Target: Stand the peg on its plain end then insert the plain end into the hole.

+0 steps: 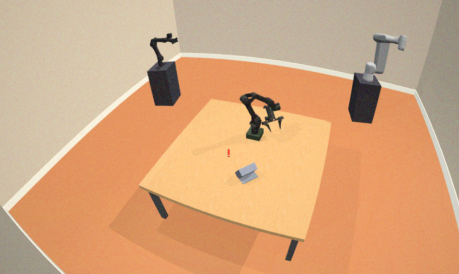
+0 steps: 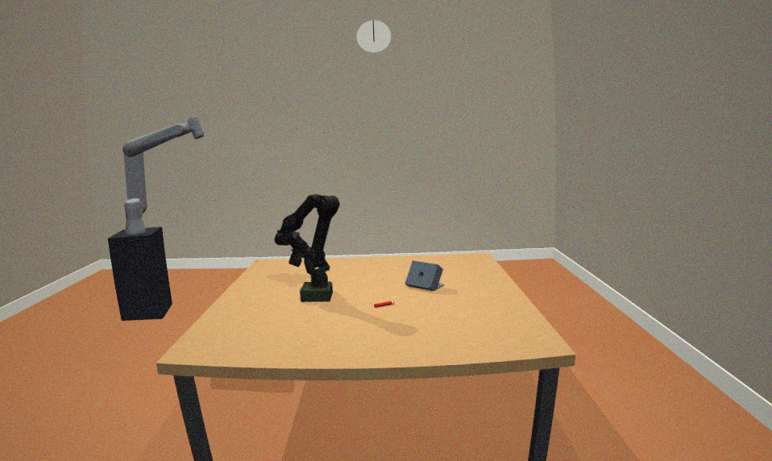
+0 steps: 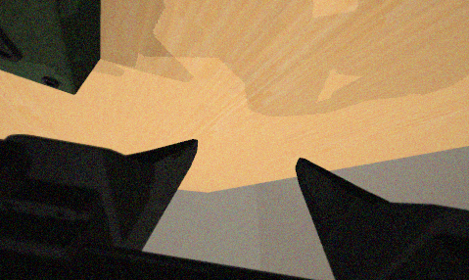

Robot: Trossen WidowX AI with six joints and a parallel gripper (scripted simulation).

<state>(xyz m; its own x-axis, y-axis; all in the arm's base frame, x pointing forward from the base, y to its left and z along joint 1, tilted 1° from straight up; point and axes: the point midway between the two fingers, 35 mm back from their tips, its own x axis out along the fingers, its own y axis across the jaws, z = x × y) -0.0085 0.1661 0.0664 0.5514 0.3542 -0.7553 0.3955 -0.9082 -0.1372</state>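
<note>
The red peg is 240 mm ahead of my gripper tip, 350 mm to the right of it and 80 mm below it. Round my gripper tip: grey sloped panel 440 mm ahead, 180 mm to the right, 40 mm below.
</note>
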